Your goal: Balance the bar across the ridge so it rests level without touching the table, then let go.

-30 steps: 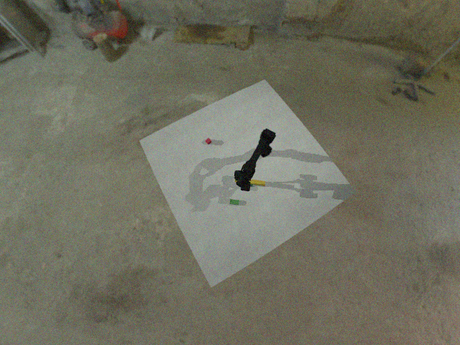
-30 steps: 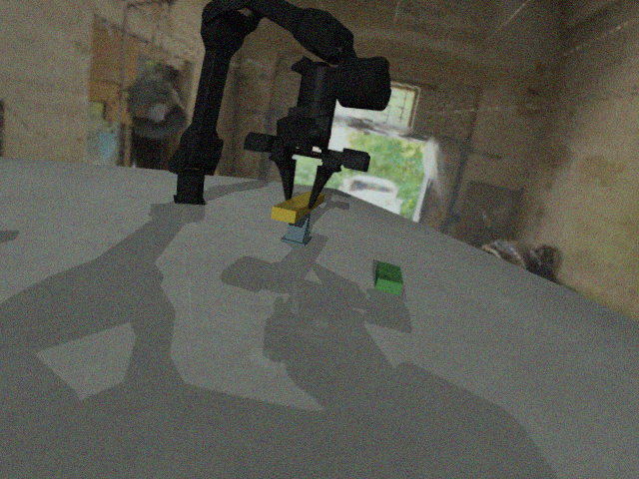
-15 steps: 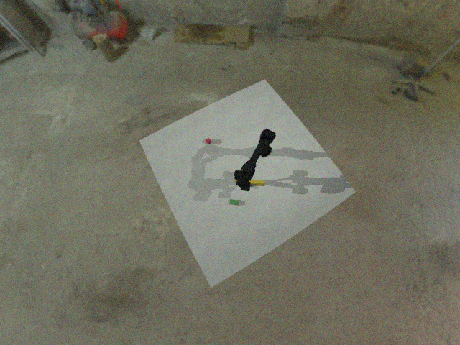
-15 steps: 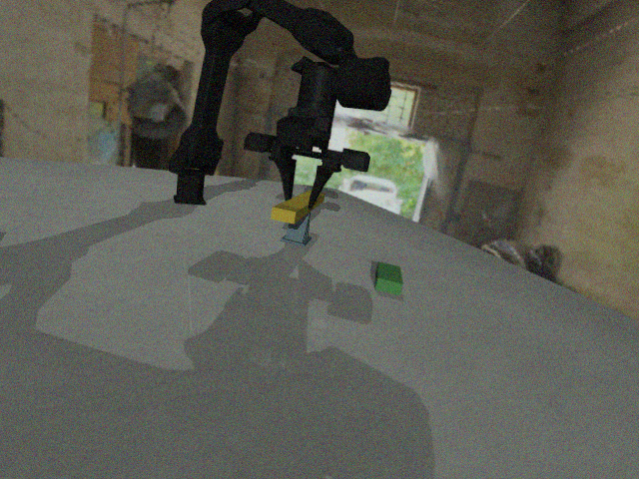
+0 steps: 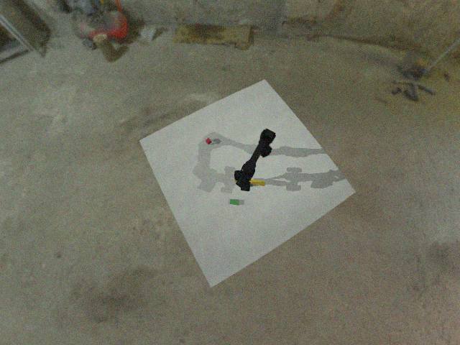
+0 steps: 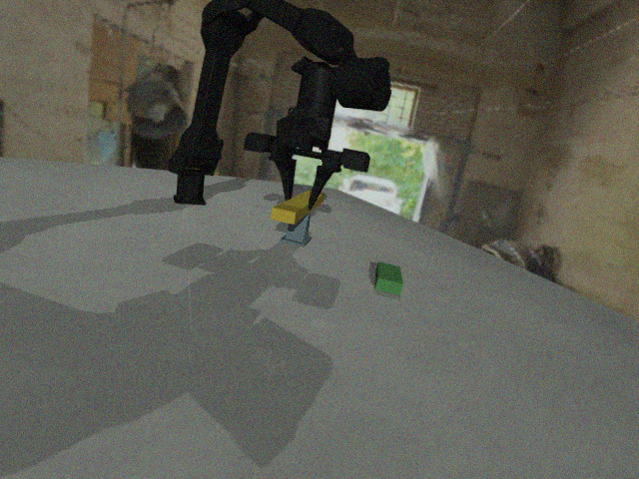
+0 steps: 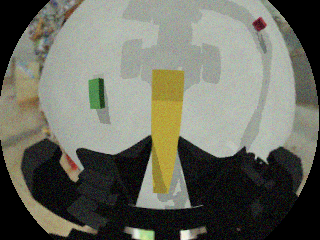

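My gripper tip is now 20 mm past the yellow bar and 20 mm to the right of it. From my gripper tip the other things lie so: green block: 150 mm ahead, 80 mm to the left, 60 mm below; small red cube: 70 mm ahead, 460 mm to the right, 50 mm below.
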